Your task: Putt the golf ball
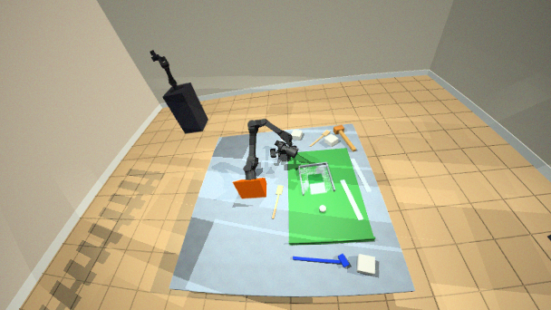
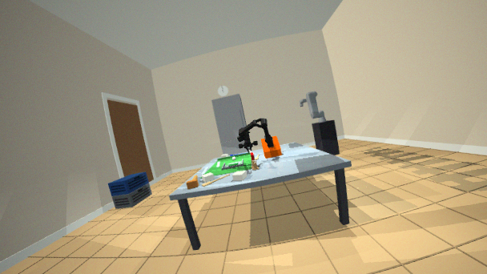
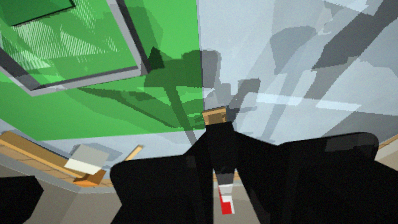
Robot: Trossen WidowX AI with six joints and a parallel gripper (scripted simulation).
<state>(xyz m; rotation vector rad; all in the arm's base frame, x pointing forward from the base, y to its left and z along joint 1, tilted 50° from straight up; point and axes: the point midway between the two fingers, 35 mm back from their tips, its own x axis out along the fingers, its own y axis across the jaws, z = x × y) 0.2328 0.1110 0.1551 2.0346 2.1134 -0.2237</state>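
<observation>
The red putter lies 110 mm to the left of my gripper tip, 20 mm behind it and 20 mm above it. Round my gripper tip: blue putter: 690 mm to the right, 180 mm ahead, 110 mm below; then green mat: 250 mm ahead, 230 mm to the right, 120 mm below.
</observation>
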